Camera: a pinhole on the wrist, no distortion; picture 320 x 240 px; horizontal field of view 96.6 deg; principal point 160.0 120.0 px. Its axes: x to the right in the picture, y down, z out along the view. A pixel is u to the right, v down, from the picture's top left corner.
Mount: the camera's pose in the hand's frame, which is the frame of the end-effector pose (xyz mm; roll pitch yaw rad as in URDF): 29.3 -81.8 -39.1 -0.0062 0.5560 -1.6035
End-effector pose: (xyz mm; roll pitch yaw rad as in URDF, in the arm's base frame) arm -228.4 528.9 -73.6 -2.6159 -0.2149 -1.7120
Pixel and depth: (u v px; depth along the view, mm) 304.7 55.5 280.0
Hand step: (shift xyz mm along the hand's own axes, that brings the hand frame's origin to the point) -108.3 -467.1 49.4
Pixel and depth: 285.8 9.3 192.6
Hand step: -127.0 -323.3 35.6
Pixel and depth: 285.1 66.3 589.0
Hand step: -213.3 -824.9 189.5
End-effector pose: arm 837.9 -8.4 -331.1 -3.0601 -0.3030 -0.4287
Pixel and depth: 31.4 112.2 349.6
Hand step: 15.1 2.0 424.4
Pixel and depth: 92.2 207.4 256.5
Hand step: 187.0 -118.2 242.3
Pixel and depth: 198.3 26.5 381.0
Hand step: -227.5 -362.4 231.8
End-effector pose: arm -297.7 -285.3 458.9 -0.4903 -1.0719 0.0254
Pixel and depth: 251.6 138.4 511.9
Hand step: 80.5 -633.1 221.7
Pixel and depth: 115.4 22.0 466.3
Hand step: -292.2 -194.6 435.6
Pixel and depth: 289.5 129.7 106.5
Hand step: 32.7 -220.3 0.3
